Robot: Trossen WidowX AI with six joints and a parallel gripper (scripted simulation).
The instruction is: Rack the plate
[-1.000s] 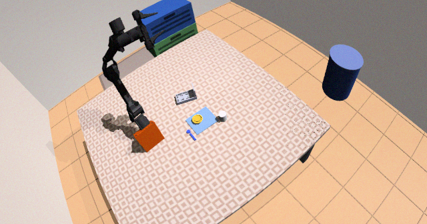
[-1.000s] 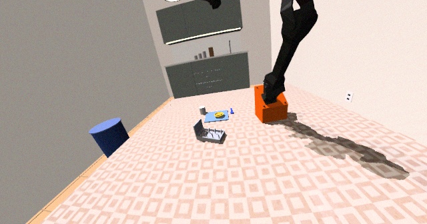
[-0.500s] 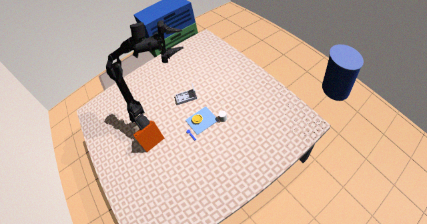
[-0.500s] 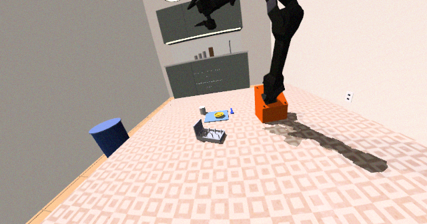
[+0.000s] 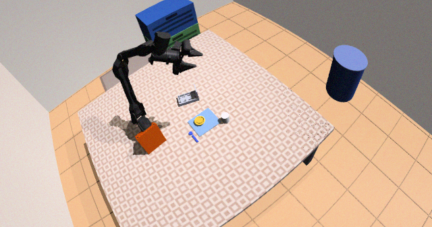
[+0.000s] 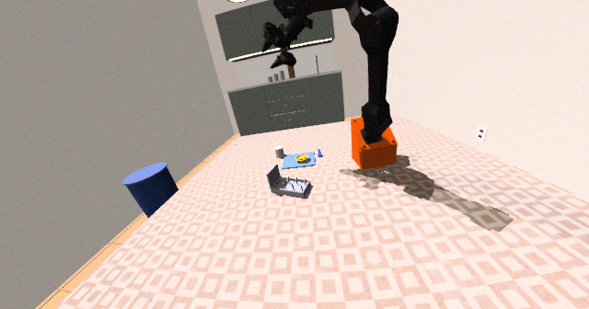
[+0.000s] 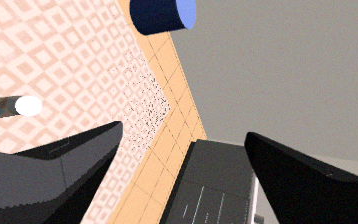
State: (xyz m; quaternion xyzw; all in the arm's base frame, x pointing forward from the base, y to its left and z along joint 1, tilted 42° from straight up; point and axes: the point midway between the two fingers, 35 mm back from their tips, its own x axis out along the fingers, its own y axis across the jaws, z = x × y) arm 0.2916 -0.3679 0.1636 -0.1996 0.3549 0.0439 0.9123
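Right now my gripper tip is 7 cm past the yellow plate, 5 cm to the right of it and 44 cm above it. Also, from my gripper tip: small blue spoon 16 cm behind, 1 cm to the left, 45 cm below; light blue mat 6 cm behind, 3 cm to the left, 45 cm below; white cup 3 cm ahead, 6 cm to the right, 43 cm below.
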